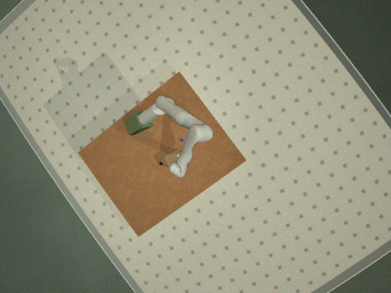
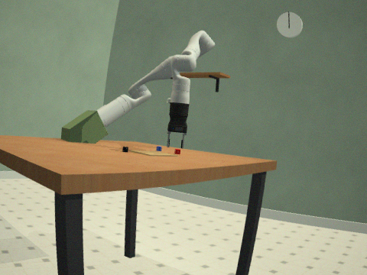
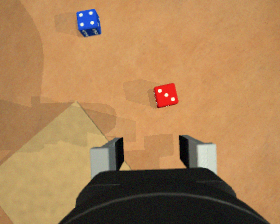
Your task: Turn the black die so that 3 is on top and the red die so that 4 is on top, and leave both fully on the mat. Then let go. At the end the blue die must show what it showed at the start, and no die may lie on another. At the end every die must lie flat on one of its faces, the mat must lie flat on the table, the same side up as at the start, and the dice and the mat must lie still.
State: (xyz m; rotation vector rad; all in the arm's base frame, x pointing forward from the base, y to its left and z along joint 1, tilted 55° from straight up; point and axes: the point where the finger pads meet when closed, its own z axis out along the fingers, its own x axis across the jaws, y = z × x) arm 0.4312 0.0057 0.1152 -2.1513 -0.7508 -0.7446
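The red die is 2 cm behind my hand, 5 cm to the left of it and 4 cm below it. Also, from my hand: tan mat (3 cm behind, 10 cm to the right, 4 cm below); then blue die (13 cm behind, 5 cm to the left, 4 cm below); then black die (7 cm behind, 21 cm to the right, 4 cm below).
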